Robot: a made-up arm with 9 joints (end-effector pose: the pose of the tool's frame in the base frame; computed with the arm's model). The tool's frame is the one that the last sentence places. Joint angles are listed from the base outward.
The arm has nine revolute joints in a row. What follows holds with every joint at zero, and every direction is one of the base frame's. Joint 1 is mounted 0.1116 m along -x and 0.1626 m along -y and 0.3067 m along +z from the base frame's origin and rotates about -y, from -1.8 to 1.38 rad. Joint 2 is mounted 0.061 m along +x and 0.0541 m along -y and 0.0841 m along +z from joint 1 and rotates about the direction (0.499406, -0.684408, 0.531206), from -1.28 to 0.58 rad. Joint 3 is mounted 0.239 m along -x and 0.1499 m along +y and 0.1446 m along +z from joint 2 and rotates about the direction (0.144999, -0.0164, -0.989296), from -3.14 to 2.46 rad. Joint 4 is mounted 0.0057 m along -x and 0.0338 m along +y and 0.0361 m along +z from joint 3 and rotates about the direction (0.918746, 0.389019, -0.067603), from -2.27 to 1.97 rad. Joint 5 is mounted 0.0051 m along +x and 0.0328 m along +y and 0.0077 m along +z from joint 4 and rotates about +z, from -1.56 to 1.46 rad. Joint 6 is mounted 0.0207 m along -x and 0.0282 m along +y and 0.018 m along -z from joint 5 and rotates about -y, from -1.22 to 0.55 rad. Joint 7 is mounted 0.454 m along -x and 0.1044 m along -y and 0.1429 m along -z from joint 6 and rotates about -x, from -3.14 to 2.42 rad. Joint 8 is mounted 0.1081 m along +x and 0.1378 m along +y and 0.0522 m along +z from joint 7 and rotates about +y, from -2.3 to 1.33 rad. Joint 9 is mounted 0.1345 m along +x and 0.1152 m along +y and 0.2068 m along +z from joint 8 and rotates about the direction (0.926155, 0.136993, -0.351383), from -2.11 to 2.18 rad. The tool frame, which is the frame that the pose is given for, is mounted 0.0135 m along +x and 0.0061 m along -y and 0.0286 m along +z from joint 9; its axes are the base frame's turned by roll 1.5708, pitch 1.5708 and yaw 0 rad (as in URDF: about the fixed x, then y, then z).
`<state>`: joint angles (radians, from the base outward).
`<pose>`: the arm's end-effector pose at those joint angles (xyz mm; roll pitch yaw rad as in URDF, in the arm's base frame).
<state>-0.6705 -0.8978 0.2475 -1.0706 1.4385 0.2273 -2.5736 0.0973 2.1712</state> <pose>334.8 -300.6 381.2 -0.8622 1.0944 -0.3137</pose>
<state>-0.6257 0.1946 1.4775 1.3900 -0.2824 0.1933 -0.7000 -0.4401 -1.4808</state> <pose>-268.1 10.5 1013.2 -0.9725 1.1525 1.7867</pose>
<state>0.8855 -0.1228 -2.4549 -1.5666 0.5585 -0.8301 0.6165 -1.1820 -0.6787</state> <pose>-135.0 -524.6 582.9 -1.8341 0.4496 2.2218</pose>
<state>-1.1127 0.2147 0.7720 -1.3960 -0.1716 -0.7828 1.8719 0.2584 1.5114</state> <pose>-450.9 -84.9 682.7 0.1912 -0.6674 -2.3640</pose>
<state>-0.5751 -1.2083 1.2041 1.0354 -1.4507 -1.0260 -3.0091 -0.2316 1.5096</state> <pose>623.1 327.7 153.0 -0.4176 0.1226 1.8143</pose>
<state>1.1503 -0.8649 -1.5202 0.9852 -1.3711 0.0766 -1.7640 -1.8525 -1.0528</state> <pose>-907.2 378.9 734.7 2.0715 0.9065 -1.8520</pose>
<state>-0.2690 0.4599 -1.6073 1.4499 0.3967 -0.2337 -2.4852 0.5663 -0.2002</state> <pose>-248.5 -290.4 194.9 0.5937 -1.0442 -0.1408</pose>
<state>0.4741 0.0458 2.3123 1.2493 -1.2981 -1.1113 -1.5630 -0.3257 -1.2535</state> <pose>-634.7 298.6 574.2 -0.4100 -0.6491 -1.0197</pose>
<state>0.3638 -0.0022 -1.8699 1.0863 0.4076 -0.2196 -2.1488 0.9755 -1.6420</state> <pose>-135.4 -67.6 410.7 2.5477 -0.0874 -2.7987</pose>
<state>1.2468 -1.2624 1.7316 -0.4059 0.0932 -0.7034 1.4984 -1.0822 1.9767</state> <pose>372.0 256.8 566.7 -2.5952 0.6119 -0.0228</pose>
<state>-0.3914 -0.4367 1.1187 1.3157 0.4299 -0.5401 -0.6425 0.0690 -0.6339</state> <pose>-218.9 -80.6 791.0 -2.7052 0.4938 1.2150</pose>
